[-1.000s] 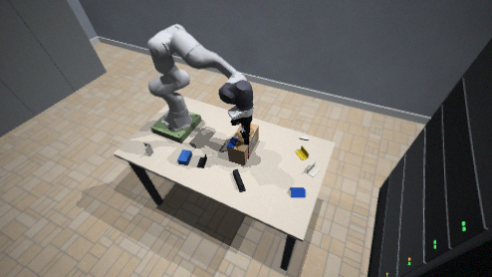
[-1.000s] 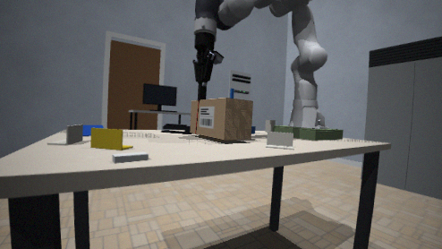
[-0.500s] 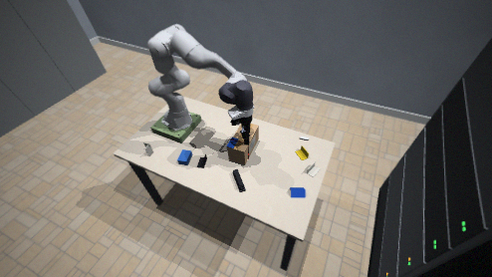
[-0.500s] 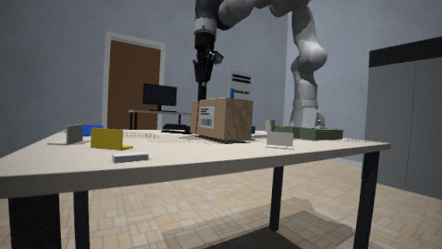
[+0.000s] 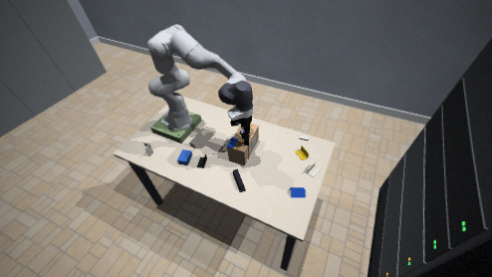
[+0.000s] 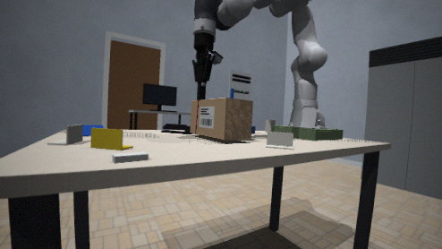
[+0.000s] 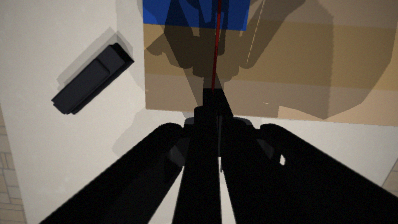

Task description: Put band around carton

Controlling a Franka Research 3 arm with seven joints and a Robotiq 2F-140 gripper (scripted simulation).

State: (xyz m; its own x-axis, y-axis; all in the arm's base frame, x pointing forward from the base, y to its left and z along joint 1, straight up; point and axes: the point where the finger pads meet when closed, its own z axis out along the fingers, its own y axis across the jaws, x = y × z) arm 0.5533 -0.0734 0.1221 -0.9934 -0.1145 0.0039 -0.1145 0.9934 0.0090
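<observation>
My gripper is now 50 mm past the brown carton, 60 mm to the right of it and 100 mm above it. Round my hand: yellow angle piece: 310 mm ahead, 180 mm to the left, 160 mm below; white corner guard: 400 mm ahead, 80 mm to the left, 160 mm below.
</observation>
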